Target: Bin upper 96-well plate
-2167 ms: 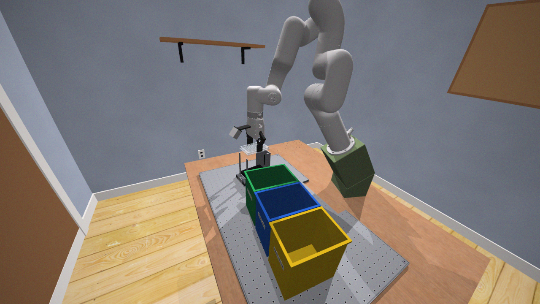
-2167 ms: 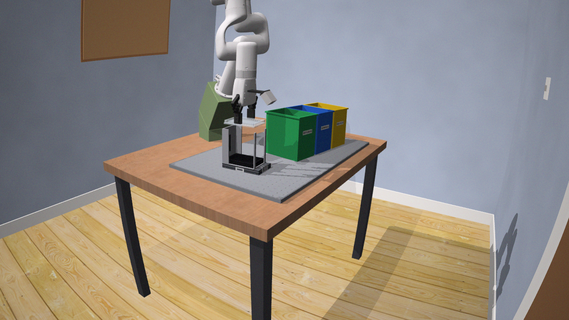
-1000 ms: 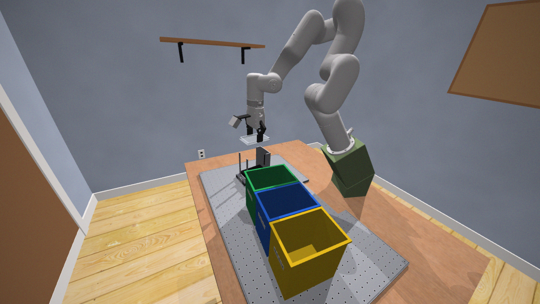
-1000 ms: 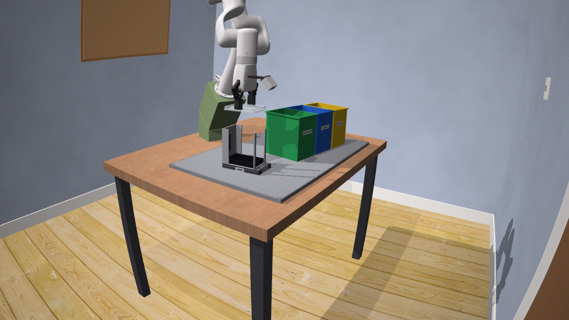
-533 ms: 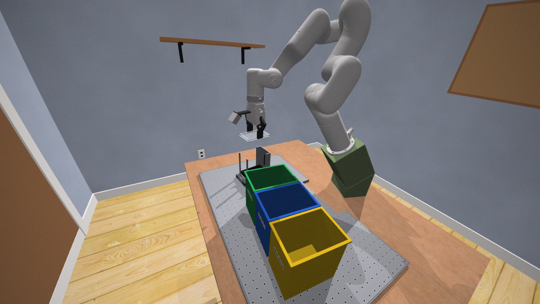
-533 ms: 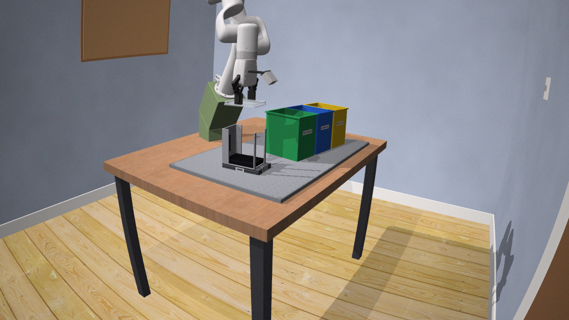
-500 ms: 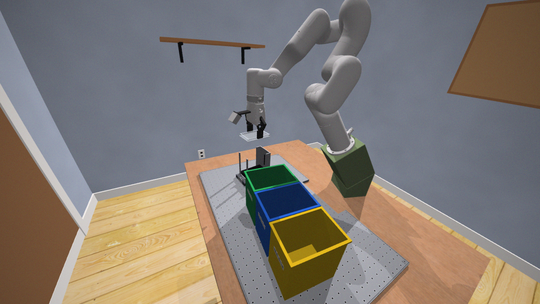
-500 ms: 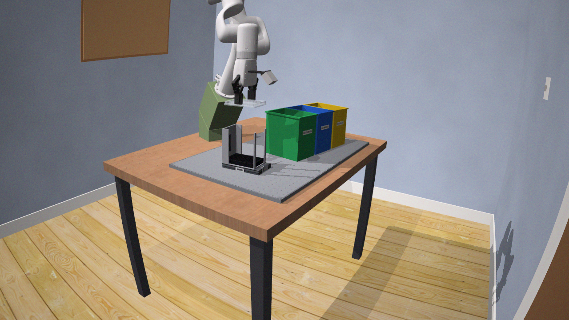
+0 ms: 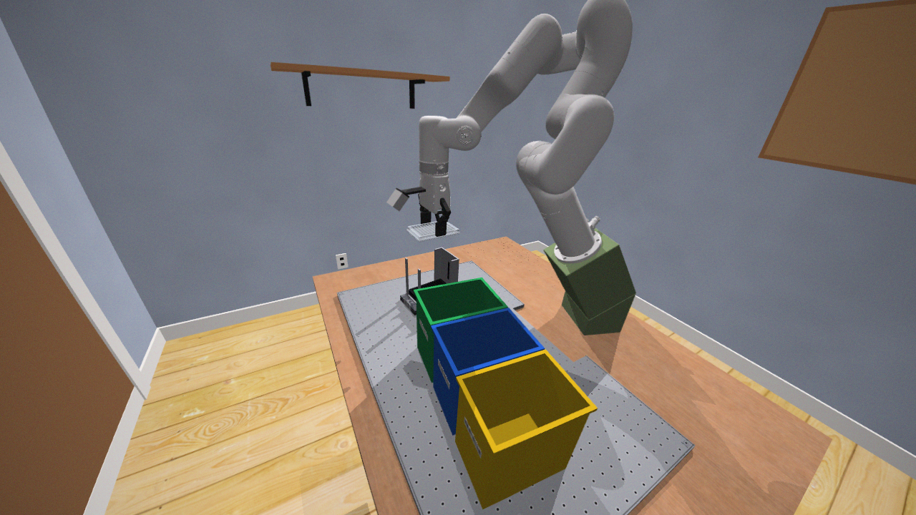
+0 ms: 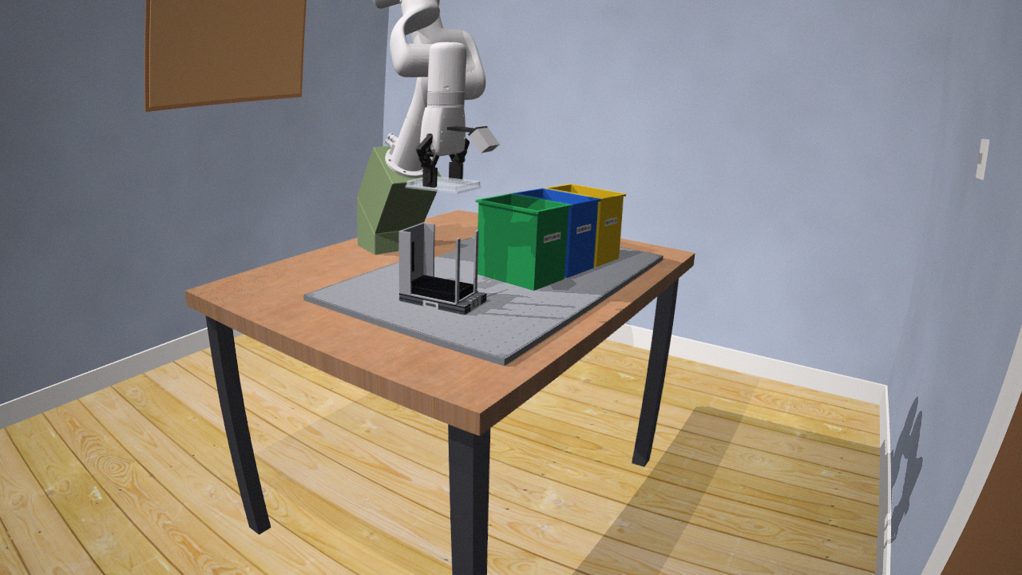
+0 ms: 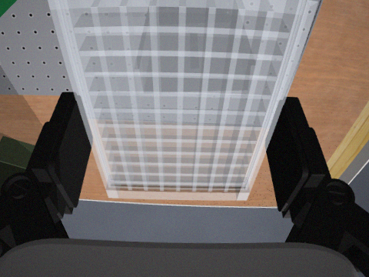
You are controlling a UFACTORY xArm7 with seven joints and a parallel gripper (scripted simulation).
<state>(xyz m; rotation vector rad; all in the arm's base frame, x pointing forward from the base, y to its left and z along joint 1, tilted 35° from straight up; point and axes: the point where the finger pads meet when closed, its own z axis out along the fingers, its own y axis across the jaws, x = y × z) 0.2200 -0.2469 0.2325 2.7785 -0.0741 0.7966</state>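
Right now my hand is 360 mm to the right of the blue bin, 170 mm above it and 130 mm short of it. Round my hand: back wall 170 mm below, 70 mm behind; then clear 96-well plate 10 mm below; then dark plate 230 mm below, 10 mm to the right.
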